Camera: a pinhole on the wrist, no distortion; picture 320 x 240 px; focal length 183.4 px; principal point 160.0 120.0 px. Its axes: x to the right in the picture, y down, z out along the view. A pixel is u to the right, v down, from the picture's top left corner.
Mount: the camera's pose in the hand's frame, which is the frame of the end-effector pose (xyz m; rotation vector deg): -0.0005 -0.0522 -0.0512 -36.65 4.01 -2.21
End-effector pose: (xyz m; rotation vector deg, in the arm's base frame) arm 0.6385 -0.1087 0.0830 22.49 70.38 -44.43
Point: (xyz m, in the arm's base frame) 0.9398 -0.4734 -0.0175
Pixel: 259 7
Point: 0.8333 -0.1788 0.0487
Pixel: 200 112
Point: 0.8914 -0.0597 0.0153
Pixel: 193 191
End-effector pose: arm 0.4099 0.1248 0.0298 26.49 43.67 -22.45
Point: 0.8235 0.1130 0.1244
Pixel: 229 124
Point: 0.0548 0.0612 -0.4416
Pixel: behind the camera
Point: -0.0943 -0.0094 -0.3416
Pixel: behind the camera
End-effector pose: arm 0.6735 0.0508 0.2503 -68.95 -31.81 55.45
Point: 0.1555 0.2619 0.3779
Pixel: 115 26
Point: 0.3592 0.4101 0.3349
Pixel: 200 31
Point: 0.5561 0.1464 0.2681
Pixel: 165 70
